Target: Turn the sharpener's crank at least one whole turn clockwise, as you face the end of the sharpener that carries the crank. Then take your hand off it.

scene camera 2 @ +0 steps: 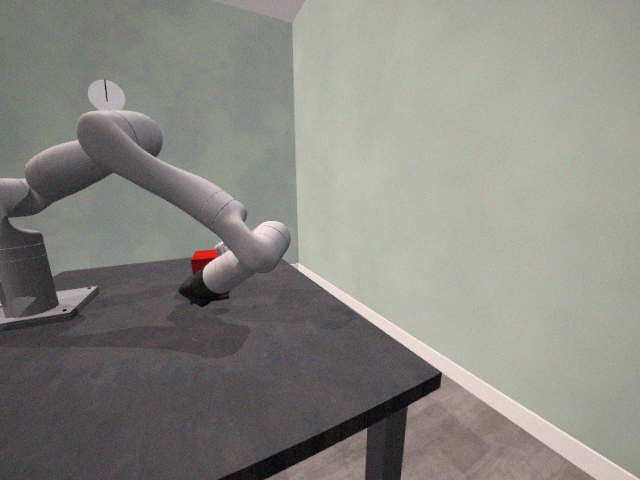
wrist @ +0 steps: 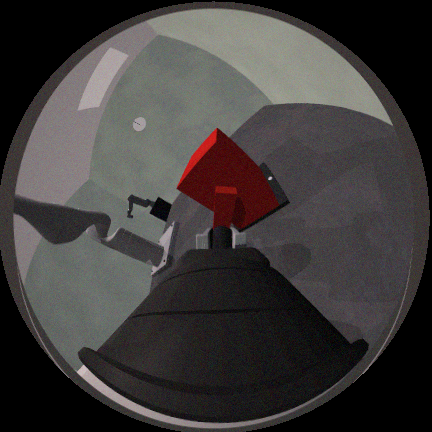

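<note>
The red sharpener stands on its black base on the table, partly hidden behind the arm in the scene view. In the wrist view, its crank end faces the gripper and looks tilted. The red crank arm runs from that face down to the black crank handle. My gripper is shut on this handle, with one light grey fingertip on each side. In the scene view, the gripper's black housing hides the fingers and the crank.
The dark table bears the robot's base plate at the left. A dark box with a jointed stand shows beyond it in the wrist view. A round clock hangs on the green wall.
</note>
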